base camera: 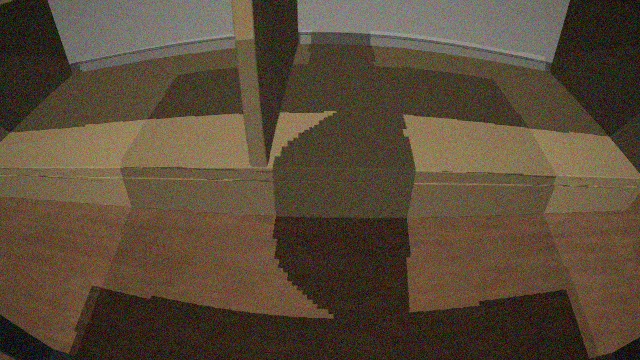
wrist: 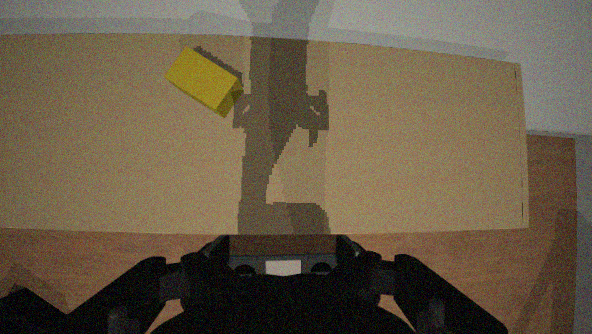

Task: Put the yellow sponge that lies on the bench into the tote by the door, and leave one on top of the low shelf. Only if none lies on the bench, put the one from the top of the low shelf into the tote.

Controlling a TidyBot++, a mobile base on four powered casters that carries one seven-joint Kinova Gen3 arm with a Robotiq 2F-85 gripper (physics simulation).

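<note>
A yellow sponge lies at an angle on the pale wooden top of the low shelf, toward the back edge and left of the middle in the wrist view. In the base camera view the shelf's bottom board and one upright divider show. My gripper is open, with nothing between its fingers. In the wrist view its fingers appear below the shelf's front edge, to the right of the sponge and nearer me. The bench and the tote do not show in either view.
A light grey wall stands behind the shelf. Wooden floor runs along its front and shows past its right end. Dark side panels rise at both sides in the base camera view. The arm's shadow crosses the shelf top.
</note>
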